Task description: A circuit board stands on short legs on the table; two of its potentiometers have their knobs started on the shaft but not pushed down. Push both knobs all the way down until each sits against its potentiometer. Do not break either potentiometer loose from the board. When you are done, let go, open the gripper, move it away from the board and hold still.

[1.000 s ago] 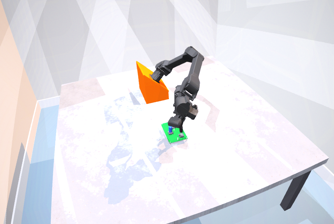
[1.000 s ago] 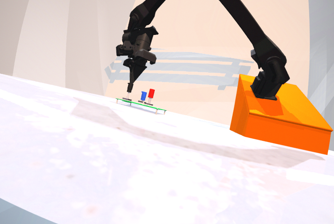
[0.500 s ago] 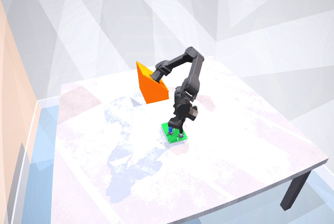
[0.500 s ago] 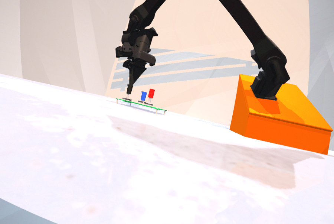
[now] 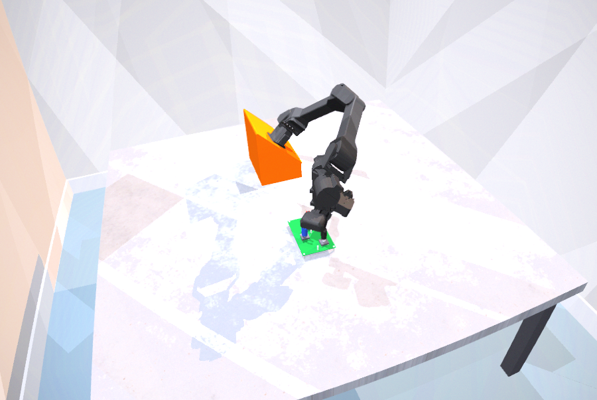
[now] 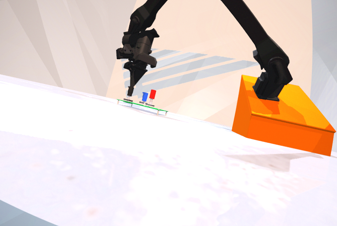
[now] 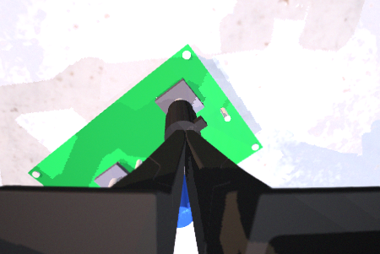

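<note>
My gripper tip is 1 cm above the black knob. Round my gripper tip: blue knob (4 cm to the right, 4 cm behind, 2 cm below).
</note>
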